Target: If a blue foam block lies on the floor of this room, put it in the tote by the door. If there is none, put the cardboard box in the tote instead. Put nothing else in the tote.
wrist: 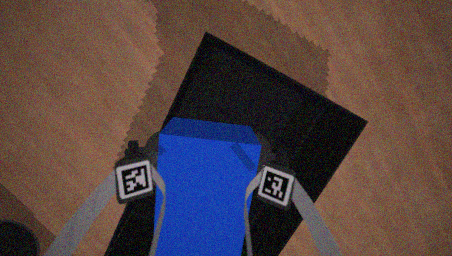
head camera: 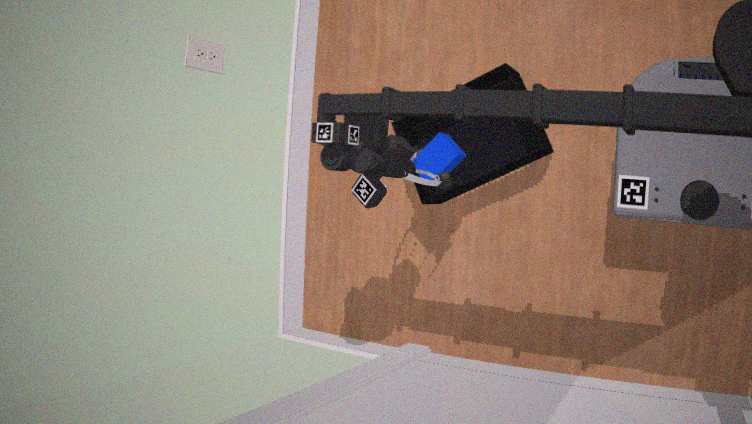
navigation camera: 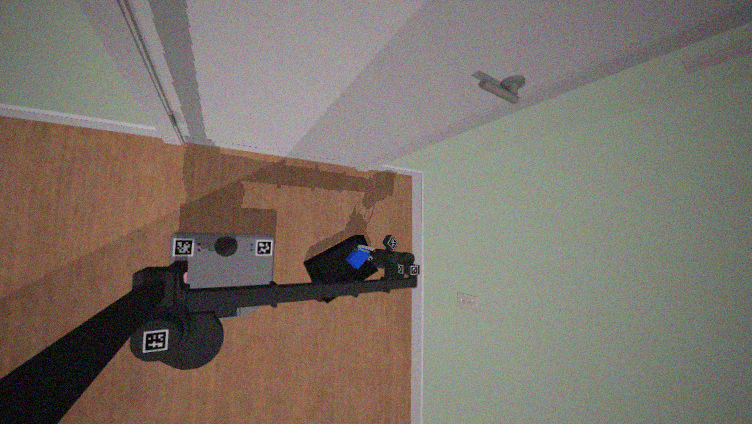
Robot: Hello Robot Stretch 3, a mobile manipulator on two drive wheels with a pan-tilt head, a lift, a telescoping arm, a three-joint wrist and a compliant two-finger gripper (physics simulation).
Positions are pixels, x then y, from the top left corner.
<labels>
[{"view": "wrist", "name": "gripper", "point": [208,149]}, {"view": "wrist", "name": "blue foam block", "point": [206,166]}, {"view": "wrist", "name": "dark tote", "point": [223,84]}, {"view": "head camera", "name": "gripper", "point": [434,167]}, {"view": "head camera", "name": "blue foam block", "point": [442,154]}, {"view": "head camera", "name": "dark tote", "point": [494,148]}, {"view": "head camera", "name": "door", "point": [409,377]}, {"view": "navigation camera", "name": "dark tote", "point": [331,265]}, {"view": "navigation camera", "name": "door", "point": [361,91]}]
</labels>
